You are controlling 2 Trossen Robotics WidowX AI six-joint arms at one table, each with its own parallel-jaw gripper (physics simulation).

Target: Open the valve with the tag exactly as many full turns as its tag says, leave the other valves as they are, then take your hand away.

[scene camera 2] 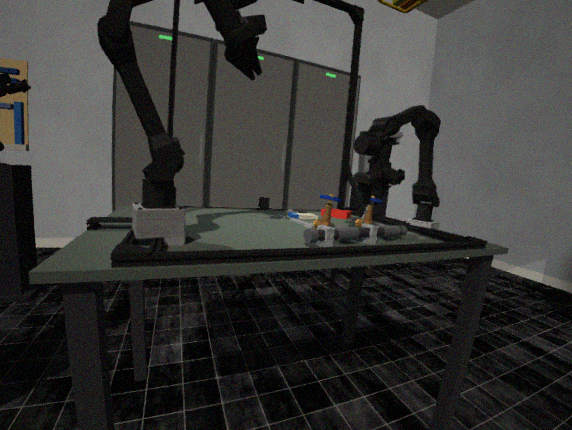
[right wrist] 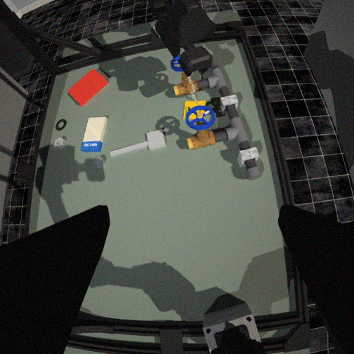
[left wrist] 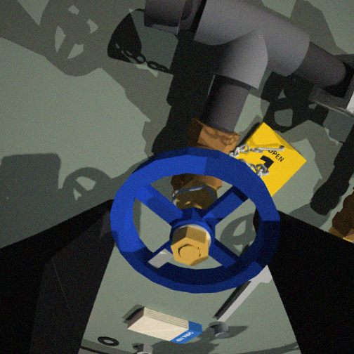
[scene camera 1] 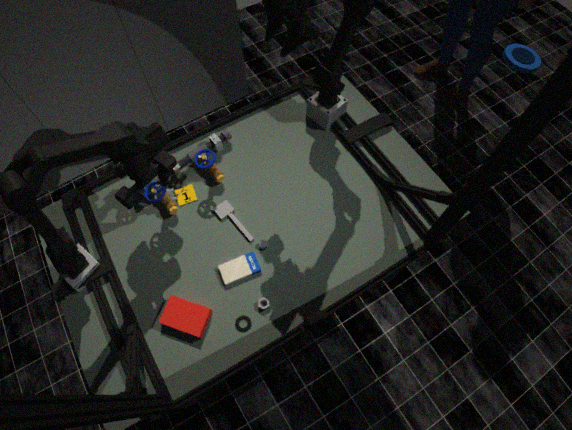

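Pixels of known places: left gripper, fingertip midpoint: [scene camera 2: 370, 204] [scene camera 1: 157, 195]; right gripper, fingertip midpoint: [scene camera 2: 256, 77] [scene camera 1: 274, 48]; left arm's base, origin of the base link: [scene camera 2: 423, 220] [scene camera 1: 75, 265]; right arm's base, origin of the base link: [scene camera 2: 157, 206] [scene camera 1: 327, 99].
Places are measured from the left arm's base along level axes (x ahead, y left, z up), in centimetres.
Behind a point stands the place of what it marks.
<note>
The tagged valve's blue handwheel [scene camera 1: 146, 193] {x 28.5, y -5.0, z 7.4 cm} [scene camera 2: 376, 200] {x 32.3, y -4.2, z 7.5 cm} [left wrist: 192, 162] [right wrist: 174, 63] is the left one in scene camera 1. My left gripper [scene camera 1: 152, 185] {x 30.3, y -7.0, z 5.7 cm} [left wrist: 188, 211] is shut on this wheel, with one finger at each side of its rim. The yellow tag [scene camera 1: 187, 194] {x 38.3, y -8.5, z -3.4 cm} [left wrist: 289, 161] [right wrist: 188, 107] hangs by a chain at this valve and shows a 1; the chain partly covers the number in the left wrist view. The other valve's blue wheel [scene camera 1: 195, 160] {x 45.4, y -8.7, z 7.4 cm} [scene camera 2: 330, 198] {x 50.2, y -8.8, z 7.6 cm} [right wrist: 187, 119] is untouched. My right gripper [scene camera 2: 255, 76] {x 70.1, y -20.4, z 37.2 cm} [right wrist: 195, 215] is open and empty, high above the table.
A grey pipe [scene camera 2: 350, 234] {x 51.4, y -0.1, z -0.8 cm} [right wrist: 237, 120] joins both valves near the table edge. A grey paddle-shaped tool [scene camera 1: 240, 226] {x 40.1, y -29.5, z -3.1 cm} [right wrist: 130, 148], a white and blue box [scene camera 1: 236, 270] {x 28.8, y -37.7, z -2.5 cm} [right wrist: 95, 130], a red block [scene camera 1: 185, 316] {x 10.2, y -35.7, z -1.0 cm} [right wrist: 88, 87], a black ring [scene camera 1: 237, 324] {x 17.5, y -47.5, z -3.8 cm} and a nut [scene camera 1: 263, 309] {x 24.9, y -50.7, z -2.7 cm} lie on the table.
</note>
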